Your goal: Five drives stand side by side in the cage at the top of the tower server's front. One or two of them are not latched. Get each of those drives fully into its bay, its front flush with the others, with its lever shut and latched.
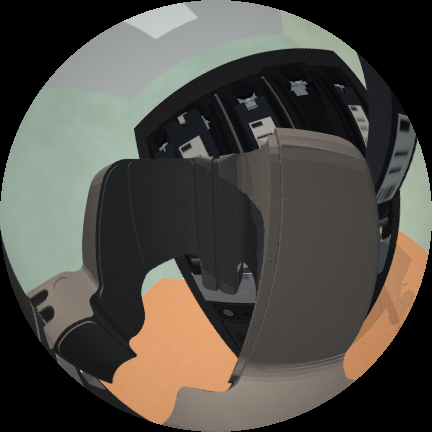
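The tower server's cage [235,65] is behind the gripper. The second drive from the left [172,132] has its lever tip beside the metal catch, apparently slightly out. The third drive [260,112] looks shut. The fourth bay [307,112] is dark, with its catch bare and no label in place. A dark labelled part [395,150], seemingly a lever standing far out, looms large at the right; its drive is unclear. The rightmost drive [357,117] shows beside it. The leftmost drive is mostly hidden. My gripper [226,226] is shut and empty, in front of the tower; its body hides the drives' lower parts.
The tower's lower front shows a grey strip [225,295] and a round button [228,312] below the fingertips. An orange surface [170,330] lies under the tower, with a shadow [400,295] at the right. Green walls [50,175] stand behind.
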